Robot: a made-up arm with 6 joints. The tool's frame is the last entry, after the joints. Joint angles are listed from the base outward. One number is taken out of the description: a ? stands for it. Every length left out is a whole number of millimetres.
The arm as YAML. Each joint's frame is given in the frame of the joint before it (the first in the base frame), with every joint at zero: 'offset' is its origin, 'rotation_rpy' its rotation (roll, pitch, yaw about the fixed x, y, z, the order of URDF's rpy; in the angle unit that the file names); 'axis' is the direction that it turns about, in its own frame. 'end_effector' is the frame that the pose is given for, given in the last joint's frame.
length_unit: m
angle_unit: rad
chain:
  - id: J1
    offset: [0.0, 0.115, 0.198]
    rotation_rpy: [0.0, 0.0, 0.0]
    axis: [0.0, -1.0, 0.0]
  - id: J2
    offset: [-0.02, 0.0, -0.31]
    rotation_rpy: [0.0, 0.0, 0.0]
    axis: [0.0, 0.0, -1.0]
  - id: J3
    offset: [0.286, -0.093, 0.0]
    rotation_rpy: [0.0, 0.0, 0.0]
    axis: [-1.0, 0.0, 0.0]
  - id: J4
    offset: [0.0, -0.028, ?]
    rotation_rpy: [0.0, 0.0, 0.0]
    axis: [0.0, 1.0, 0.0]
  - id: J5
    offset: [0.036, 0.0, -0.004]
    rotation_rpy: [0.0, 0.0, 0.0]
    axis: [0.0, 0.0, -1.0]
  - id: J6
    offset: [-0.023, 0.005, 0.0]
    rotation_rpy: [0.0, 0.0, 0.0]
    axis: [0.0, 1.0, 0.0]
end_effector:
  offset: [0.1, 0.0, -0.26]
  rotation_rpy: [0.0, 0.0, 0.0]
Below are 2 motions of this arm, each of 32 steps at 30 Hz.
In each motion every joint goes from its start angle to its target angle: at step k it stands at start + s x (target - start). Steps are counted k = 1, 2, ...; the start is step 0. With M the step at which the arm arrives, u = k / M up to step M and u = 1 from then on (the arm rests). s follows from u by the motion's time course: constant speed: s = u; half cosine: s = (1 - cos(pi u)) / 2; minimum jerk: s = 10 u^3 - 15 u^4 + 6 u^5.
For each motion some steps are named. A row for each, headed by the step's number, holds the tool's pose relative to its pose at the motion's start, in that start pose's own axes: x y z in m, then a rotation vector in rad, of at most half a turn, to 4 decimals.
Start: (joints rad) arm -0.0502 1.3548 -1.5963 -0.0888 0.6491 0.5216
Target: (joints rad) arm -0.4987 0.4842 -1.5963 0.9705 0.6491 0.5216
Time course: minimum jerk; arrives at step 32
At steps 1, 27, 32:
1: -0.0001 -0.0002 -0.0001 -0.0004 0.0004 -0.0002
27: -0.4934 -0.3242 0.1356 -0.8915 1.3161 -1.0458
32: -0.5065 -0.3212 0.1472 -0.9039 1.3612 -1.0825

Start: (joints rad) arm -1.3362 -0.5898 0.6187 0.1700 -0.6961 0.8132
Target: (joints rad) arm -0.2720 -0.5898 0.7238 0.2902 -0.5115 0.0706
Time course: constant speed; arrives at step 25
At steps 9, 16, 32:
9: -0.0469 -0.2724 0.0976 -0.0428 -0.3023 -0.4213
16: -0.1717 -0.4680 0.1865 -0.1402 -0.5396 -0.7466
32: -0.4386 -0.6460 0.3026 -0.3526 -0.8284 -1.1560

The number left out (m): -0.236
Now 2 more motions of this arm.
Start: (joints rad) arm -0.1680 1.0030 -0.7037 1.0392 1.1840 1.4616
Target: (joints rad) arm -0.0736 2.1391 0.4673 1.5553 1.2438 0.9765
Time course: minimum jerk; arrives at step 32
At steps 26, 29, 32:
26: 0.1405 -0.1906 0.2869 1.1576 0.4452 -0.3447
29: 0.1542 -0.2005 0.2819 1.1799 0.5000 -0.3766
32: 0.1565 -0.2021 0.2809 1.1834 0.5095 -0.3822

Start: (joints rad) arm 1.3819 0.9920 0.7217 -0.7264 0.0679 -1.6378
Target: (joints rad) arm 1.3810 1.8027 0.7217 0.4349 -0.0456 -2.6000
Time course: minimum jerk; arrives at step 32
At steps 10, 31, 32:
10: -0.0257 -0.0416 0.0371 -0.0555 0.1280 0.0909
31: -0.0353 -0.2225 0.2812 -0.3977 0.7090 0.3675
32: -0.0352 -0.2226 0.2813 -0.3978 0.7092 0.3676

